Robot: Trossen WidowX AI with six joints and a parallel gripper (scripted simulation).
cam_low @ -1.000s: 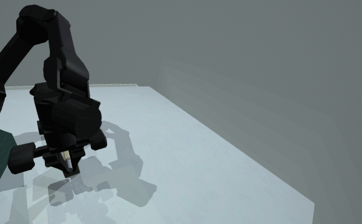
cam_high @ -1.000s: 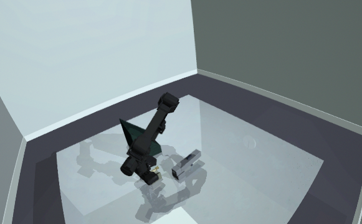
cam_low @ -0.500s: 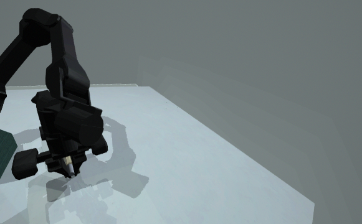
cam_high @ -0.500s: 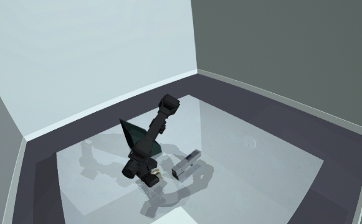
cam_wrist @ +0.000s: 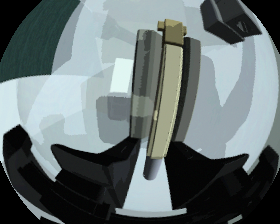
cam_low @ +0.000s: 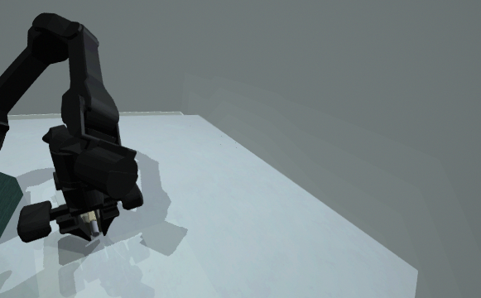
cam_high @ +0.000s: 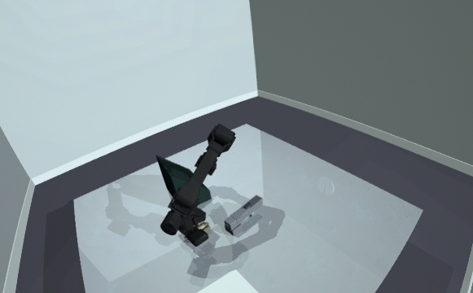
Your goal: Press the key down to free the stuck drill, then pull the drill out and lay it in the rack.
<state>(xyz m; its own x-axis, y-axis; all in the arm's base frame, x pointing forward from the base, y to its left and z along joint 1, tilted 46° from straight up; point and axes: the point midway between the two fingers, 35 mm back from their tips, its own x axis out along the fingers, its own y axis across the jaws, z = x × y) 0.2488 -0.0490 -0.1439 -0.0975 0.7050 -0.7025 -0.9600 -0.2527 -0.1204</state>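
My gripper tip is now 1 cm past the drill, 4 cm to the right of it and 4 cm below it. From my gripper tip the other things lie so: rack (1 cm behind, 5 cm to the left, 1 cm above); then key (1 cm ahead, 26 cm to the left, 4 cm above).
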